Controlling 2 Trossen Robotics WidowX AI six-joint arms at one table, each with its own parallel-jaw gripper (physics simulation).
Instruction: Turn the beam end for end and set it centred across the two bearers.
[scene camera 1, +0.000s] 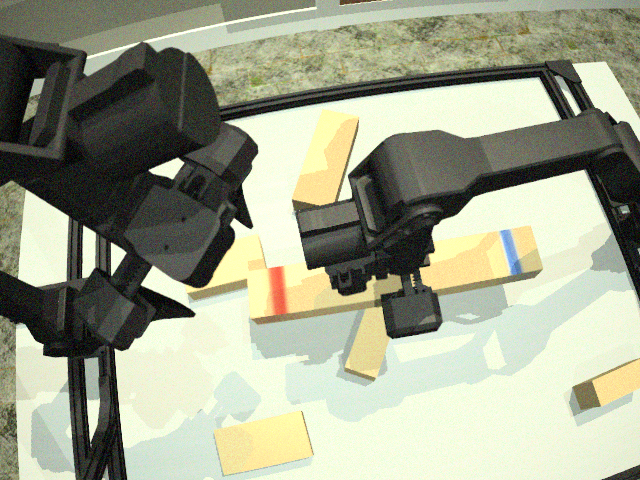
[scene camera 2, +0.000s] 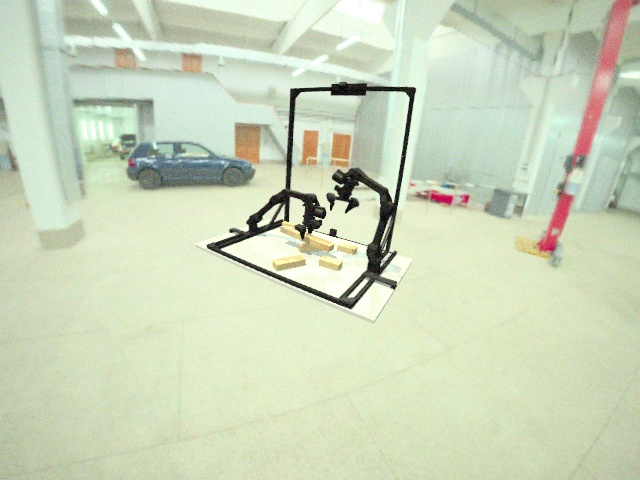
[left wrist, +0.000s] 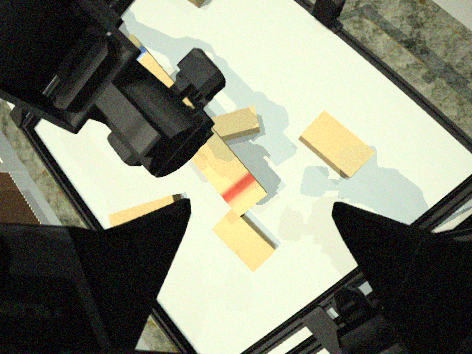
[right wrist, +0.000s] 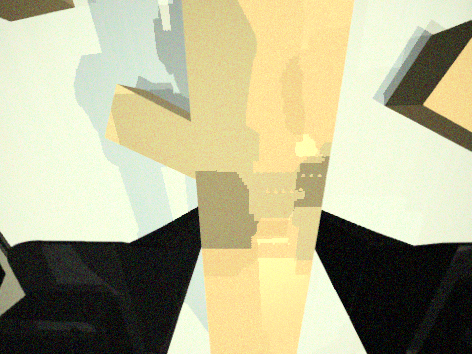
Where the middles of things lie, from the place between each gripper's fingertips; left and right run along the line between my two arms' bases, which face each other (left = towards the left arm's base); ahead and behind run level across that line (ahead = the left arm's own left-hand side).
Right now my left hand is 30 mm short of the long beam (scene camera 1: 461, 264), 190 mm to the left of it and 200 mm above it.
The long beam lies right at my right hand.
